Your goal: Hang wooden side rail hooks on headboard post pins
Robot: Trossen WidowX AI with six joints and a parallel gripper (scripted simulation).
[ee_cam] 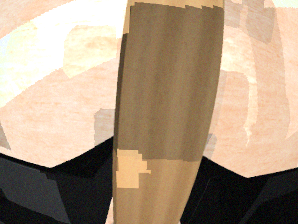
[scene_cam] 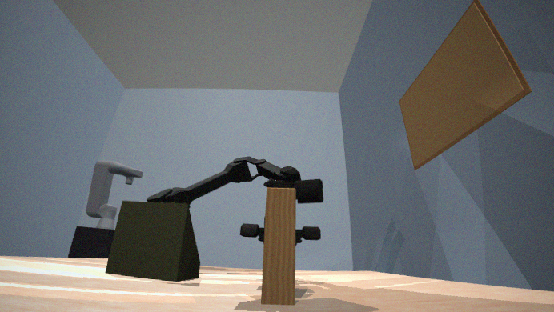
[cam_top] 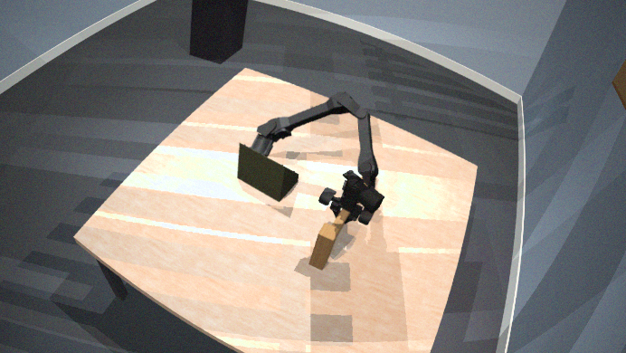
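My gripper tip is 10 mm past the wooden headboard post, 170 mm to the left of it and 40 mm below it.
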